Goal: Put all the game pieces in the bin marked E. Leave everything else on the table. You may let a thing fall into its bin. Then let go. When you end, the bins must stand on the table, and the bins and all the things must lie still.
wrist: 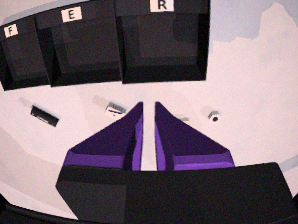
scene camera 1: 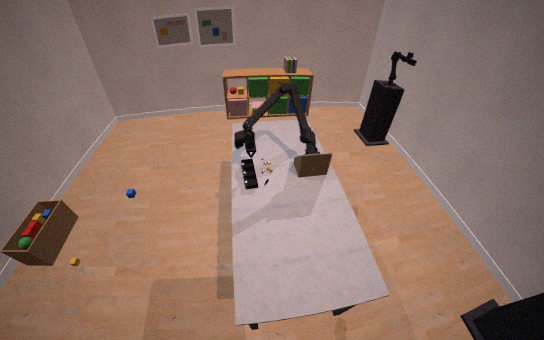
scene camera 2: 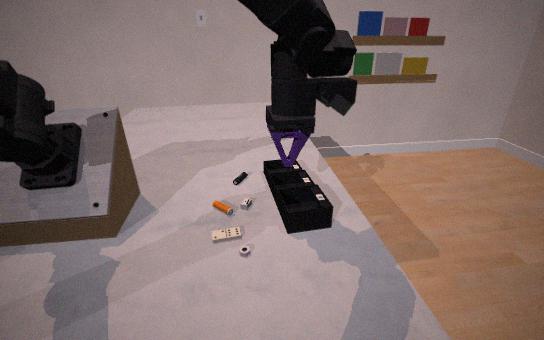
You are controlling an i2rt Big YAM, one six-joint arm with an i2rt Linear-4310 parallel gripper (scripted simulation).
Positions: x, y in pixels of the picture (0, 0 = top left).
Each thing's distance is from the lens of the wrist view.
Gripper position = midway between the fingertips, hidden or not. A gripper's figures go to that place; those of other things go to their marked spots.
my gripper (wrist: 149, 109): 13 cm
black three-compartment bin tray (wrist: 150, 48): 22 cm
